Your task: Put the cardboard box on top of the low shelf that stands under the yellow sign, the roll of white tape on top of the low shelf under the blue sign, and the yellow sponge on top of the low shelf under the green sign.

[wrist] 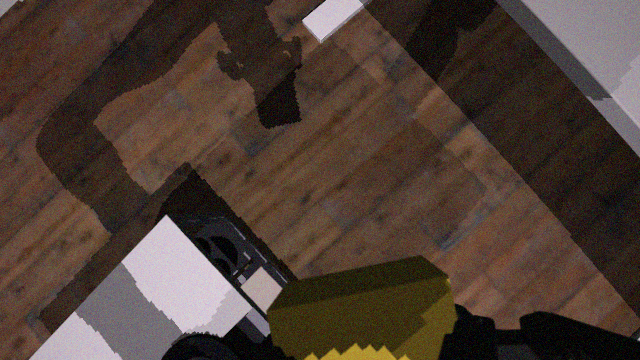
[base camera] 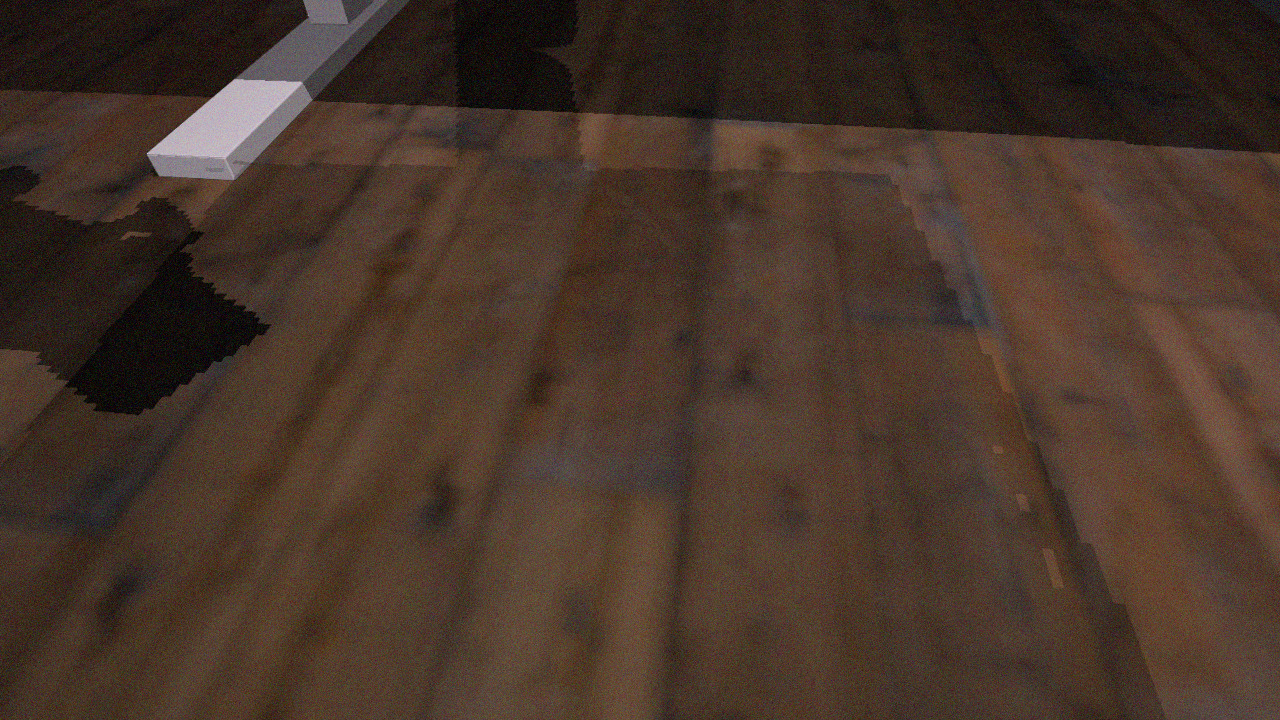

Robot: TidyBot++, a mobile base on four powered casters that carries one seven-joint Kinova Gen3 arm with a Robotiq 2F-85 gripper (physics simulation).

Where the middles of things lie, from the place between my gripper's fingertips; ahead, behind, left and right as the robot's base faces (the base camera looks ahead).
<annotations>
The yellow sponge (wrist: pixel 409 301) lies 1 cm behind my hand, 2 cm to the right of it and 2 cm above it.
</annotations>
